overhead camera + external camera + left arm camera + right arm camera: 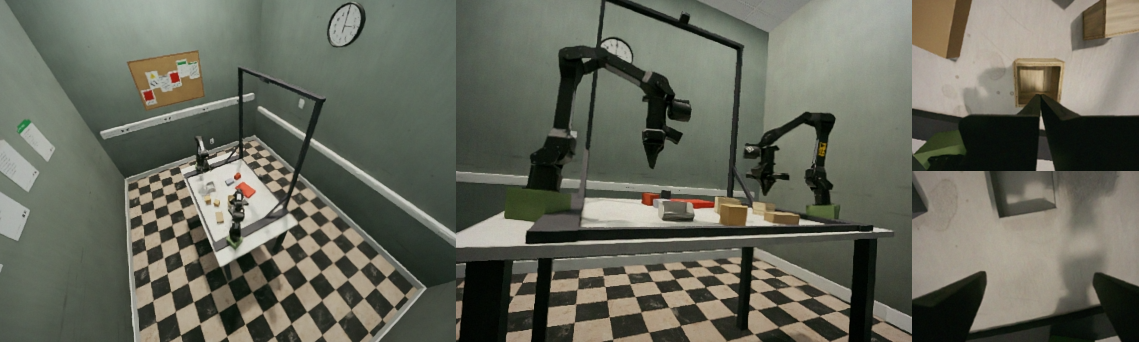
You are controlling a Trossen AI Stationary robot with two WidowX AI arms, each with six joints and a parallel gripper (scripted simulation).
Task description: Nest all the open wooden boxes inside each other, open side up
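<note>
Right now my right hand is 90 mm to the right of the grey open box and 160 mm above it. From my right hand the other things lie so: flat red block (320 mm behind, 280 mm to the left, 170 mm below); grey block (210 mm behind, 110 mm to the left, 170 mm below); flat brown box (50 mm ahead, 470 mm to the left, 170 mm below).
</note>
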